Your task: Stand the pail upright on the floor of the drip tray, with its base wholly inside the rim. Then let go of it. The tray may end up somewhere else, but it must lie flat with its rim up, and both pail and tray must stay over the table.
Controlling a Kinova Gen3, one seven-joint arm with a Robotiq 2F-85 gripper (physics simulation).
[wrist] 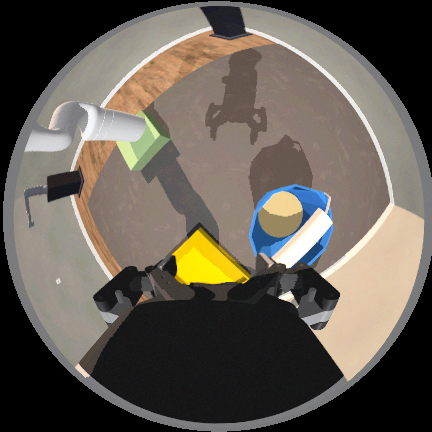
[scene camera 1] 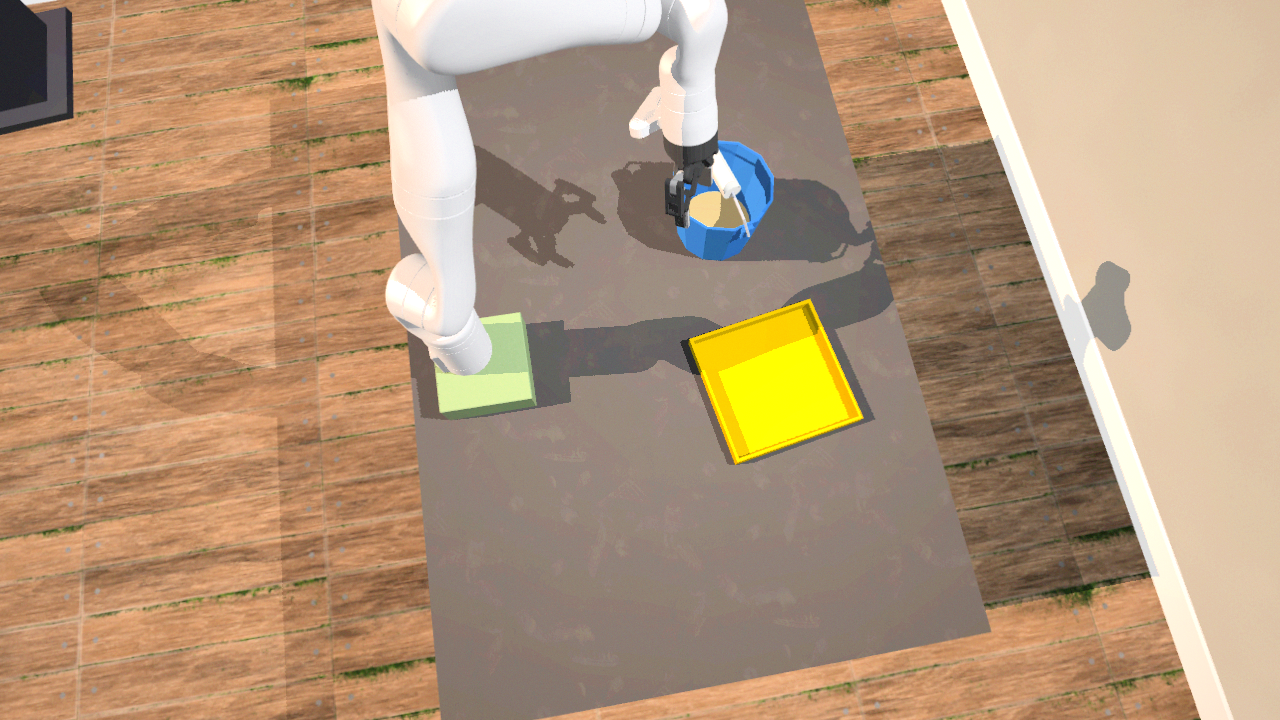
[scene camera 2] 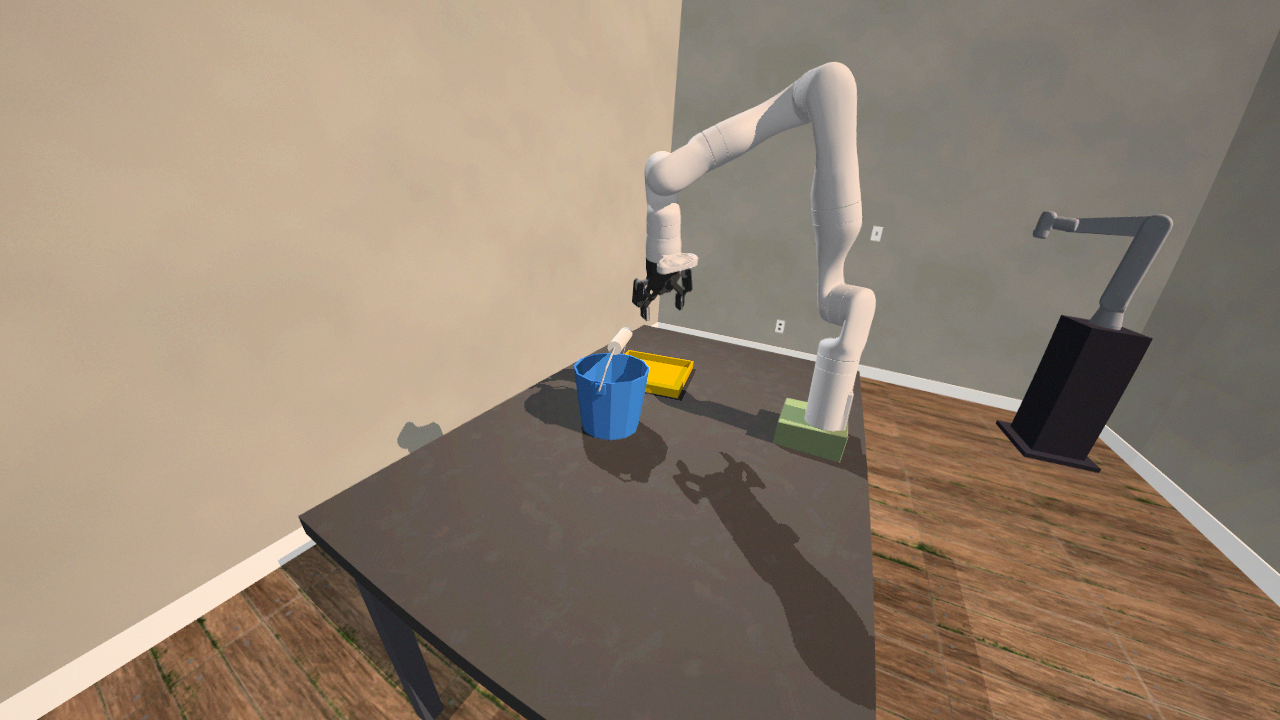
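Pixels of known places: gripper, fingertip midpoint: point(wrist: 215, 263) point(scene camera 1: 694, 204) point(scene camera 2: 662, 313); arm's base at its link origin: point(wrist: 135, 128) point(scene camera 1: 465, 350) point(scene camera 2: 823, 421).
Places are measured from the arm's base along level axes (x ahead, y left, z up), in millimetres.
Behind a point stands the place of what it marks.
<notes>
The blue pail point(scene camera 1: 716, 243) @(x 475, y 74, z 26 mm) point(scene camera 2: 611, 407) @(x 465, y 223, z 30 mm) point(wrist: 311, 212) @(x 531, y 217, z 9 mm) stands upright on the table, outside the tray. Its bail handle is raised at a slant, with a white cylindrical grip point(scene camera 1: 728, 181) @(x 489, y 107, z 178 mm) point(scene camera 2: 619, 339) @(x 472, y 179, z 177 mm) point(wrist: 305, 237) @(x 474, y 154, z 175 mm) above the pail's opening. The yellow drip tray point(scene camera 1: 787, 394) @(x 535, y -206, z -62 mm) point(scene camera 2: 664, 370) @(x 486, y -228, z -62 mm) point(wrist: 205, 262) @(x 496, y -141, z -62 mm) lies flat, rim up, apart from the pail; the gripper hides part of it in the wrist view. My gripper point(scene camera 1: 683, 213) @(x 416, y 60, z 216 mm) point(scene camera 2: 663, 310) @(x 416, y 60, z 216 mm) point(wrist: 215, 263) @(x 416, y 60, z 216 mm) is open and empty, pointing down above the height of the pail and handle. One finger is hard to make out in scene camera 1.
The arm's base stands on a green block point(scene camera 1: 487, 394) @(x 21, y -87, z -5 mm) point(scene camera 2: 810, 438) @(x 27, y 54, z -24 mm) point(wrist: 131, 150) @(x 48, y -61, z -5 mm) at one long edge of the table point(scene camera 1: 626, 555) @(x 185, y -404, z -66 mm) point(scene camera 2: 581, 537) @(x 385, y 496, z -66 mm). A beige wall point(scene camera 2: 358, 223) runs along the opposite side. Another arm on a dark pedestal point(scene camera 2: 1078, 385) point(wrist: 65, 185) stands off the table.
</notes>
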